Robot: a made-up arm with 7 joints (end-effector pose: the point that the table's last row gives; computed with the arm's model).
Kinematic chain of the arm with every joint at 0, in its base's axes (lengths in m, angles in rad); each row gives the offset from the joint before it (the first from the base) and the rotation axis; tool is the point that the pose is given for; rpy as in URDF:
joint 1: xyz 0 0 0.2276 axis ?
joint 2: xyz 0 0 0 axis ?
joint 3: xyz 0 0 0.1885 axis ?
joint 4: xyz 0.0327 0 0 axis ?
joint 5: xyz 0.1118 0 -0.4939 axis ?
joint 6: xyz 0 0 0 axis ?
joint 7: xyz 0.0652 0 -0.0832 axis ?
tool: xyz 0 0 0 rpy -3.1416 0 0
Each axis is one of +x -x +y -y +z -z.
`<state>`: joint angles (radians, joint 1 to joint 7).
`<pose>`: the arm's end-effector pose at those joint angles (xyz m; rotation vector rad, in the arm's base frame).
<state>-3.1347 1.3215 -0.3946 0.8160 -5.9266 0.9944 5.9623</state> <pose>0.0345 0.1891 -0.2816 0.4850 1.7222 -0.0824</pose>
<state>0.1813 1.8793 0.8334 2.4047 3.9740 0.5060 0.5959</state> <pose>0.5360 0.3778 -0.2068 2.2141 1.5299 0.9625</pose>
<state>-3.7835 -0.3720 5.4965 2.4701 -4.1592 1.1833 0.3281</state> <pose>0.1415 0.1095 0.9965 0.0096 -0.8108 1.1648</pose>
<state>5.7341 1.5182 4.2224 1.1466 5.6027 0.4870 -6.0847</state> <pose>-0.2567 -0.5007 0.5162 0.7671 -0.8008 -1.3906</pose>
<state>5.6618 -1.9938 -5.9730 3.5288 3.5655 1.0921 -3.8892</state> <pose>-0.4679 0.1898 -0.3326 2.4107 -0.2720 -0.1774</pose>
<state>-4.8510 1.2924 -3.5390 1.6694 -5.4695 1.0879 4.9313</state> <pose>-0.1841 0.1843 0.8721 1.0178 -0.1835 0.9634</pose>
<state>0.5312 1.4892 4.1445 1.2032 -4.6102 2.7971 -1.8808</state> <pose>0.3419 -0.3284 0.4243 -2.2698 -0.8379 -0.4602</pose>
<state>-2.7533 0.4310 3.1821 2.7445 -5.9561 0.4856 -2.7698</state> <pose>-0.1839 -0.0754 1.0058 -0.1187 0.4697 1.0970</pose>
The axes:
joint 1: +z
joint 2: +y
joint 3: +z
joint 4: -y
joint 5: -z
joint 6: +y
joint 7: -z

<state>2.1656 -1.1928 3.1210 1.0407 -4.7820 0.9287 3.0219</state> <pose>0.1278 -0.1619 -0.3393 -2.3700 -0.8631 -1.1533</pose>
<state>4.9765 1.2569 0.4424 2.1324 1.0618 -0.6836 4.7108</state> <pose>0.2606 -0.6452 0.0463 1.7138 -1.2091 0.6865</pose>
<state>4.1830 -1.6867 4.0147 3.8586 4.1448 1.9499 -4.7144</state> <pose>0.5866 0.2310 0.3864 1.6089 -1.5947 1.1810</pose>
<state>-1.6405 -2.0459 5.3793 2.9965 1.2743 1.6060 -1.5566</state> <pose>0.0782 0.7014 -0.0440 -0.3498 0.4076 -0.0222</pose>
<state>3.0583 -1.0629 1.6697 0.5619 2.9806 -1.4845 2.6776</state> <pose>-0.1628 -0.2731 0.1338 -1.5098 1.5501 1.9637</pose>
